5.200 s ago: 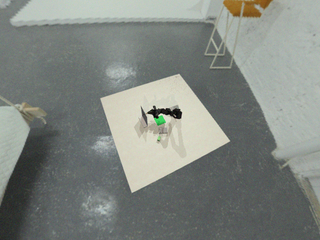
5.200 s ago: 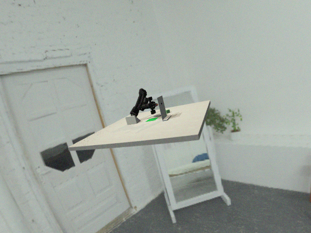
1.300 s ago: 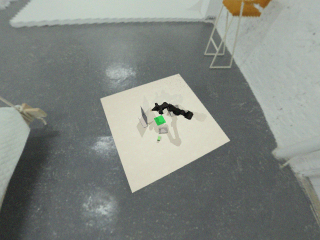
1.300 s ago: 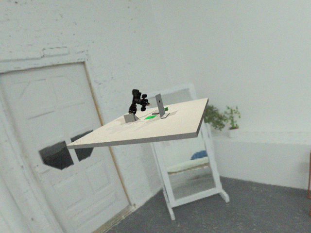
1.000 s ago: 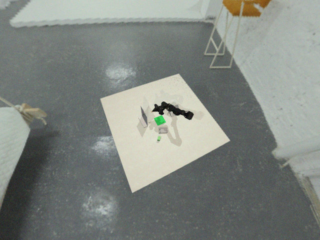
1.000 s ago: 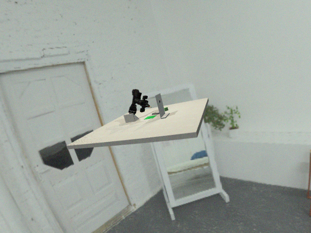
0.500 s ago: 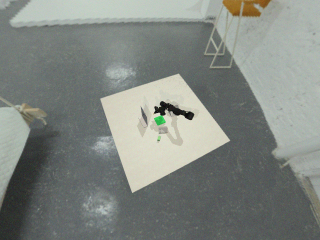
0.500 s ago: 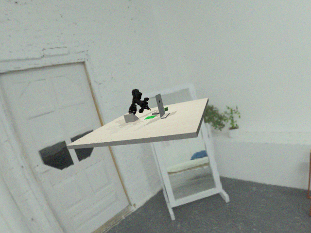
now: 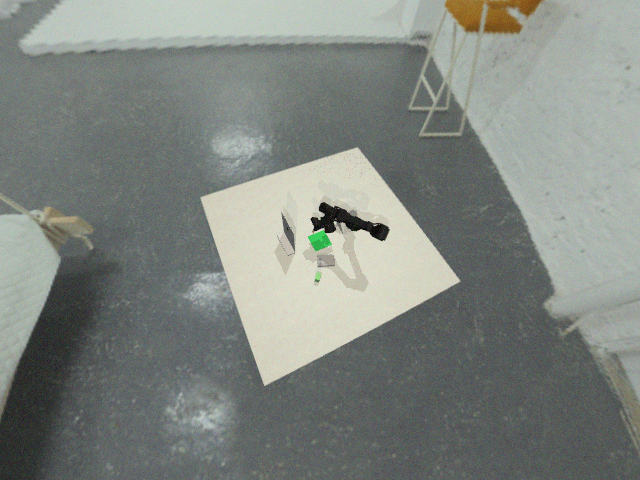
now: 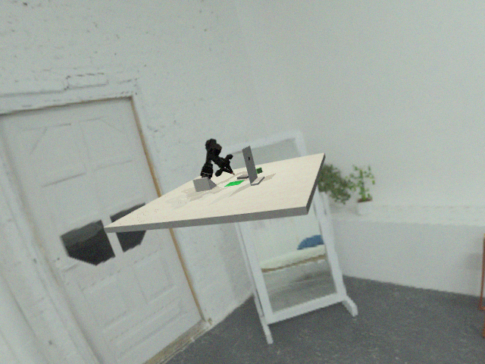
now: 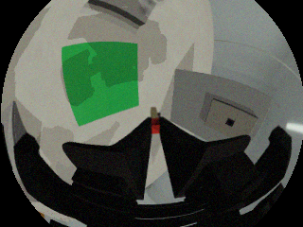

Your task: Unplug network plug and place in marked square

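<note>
My gripper tip is 2 cm past the green square, 4 cm to the right of it and 9 cm above it. The rest, counted from my gripper tip: flat grey block 2 cm ahead, 19 cm to the left, 8 cm below; then network plug right at my gripper tip; then upright panel 16 cm ahead, 5 cm to the right, 2 cm above.
</note>
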